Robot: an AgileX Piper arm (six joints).
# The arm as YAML. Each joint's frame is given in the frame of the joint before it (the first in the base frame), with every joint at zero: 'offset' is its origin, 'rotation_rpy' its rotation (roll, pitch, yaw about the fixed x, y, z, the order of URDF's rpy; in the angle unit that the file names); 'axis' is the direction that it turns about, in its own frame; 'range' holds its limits. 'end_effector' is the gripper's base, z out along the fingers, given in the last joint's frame.
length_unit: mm
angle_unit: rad
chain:
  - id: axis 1
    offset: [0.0, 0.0, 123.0]
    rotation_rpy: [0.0, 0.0, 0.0]
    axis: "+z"
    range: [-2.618, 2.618]
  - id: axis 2
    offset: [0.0, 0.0, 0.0]
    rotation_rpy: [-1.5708, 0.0, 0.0]
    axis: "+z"
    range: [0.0, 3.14]
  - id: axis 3
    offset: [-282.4, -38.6, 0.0]
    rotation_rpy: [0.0, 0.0, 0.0]
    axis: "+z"
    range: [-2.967, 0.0]
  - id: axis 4
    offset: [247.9, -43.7, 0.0]
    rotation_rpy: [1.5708, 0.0, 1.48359]
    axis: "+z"
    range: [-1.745, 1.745]
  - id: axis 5
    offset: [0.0, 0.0, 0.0]
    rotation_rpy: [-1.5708, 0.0, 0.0]
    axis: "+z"
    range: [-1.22, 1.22]
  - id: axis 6
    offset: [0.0, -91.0, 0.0]
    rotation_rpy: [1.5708, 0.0, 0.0]
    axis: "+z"
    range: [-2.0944, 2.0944]
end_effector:
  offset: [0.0, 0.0, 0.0]
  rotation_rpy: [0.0, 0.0, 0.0]
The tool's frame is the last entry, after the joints.
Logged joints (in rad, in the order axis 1, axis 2, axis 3, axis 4, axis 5, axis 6), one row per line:
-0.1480 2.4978 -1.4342 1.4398 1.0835 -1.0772
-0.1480 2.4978 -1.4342 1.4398 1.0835 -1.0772
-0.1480 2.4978 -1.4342 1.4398 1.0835 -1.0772
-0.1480 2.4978 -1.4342 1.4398 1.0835 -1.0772
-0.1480 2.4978 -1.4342 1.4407 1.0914 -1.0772
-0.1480 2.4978 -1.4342 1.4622 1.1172 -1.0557
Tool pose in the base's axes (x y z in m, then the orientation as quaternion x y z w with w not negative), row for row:
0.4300 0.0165 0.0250 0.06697 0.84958 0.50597 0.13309
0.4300 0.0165 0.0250 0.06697 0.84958 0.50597 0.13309
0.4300 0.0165 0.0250 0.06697 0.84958 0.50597 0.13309
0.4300 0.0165 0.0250 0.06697 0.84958 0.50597 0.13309
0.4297 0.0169 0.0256 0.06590 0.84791 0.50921 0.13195
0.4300 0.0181 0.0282 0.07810 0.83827 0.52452 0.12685
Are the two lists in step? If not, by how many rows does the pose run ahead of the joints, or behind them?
They are in step.
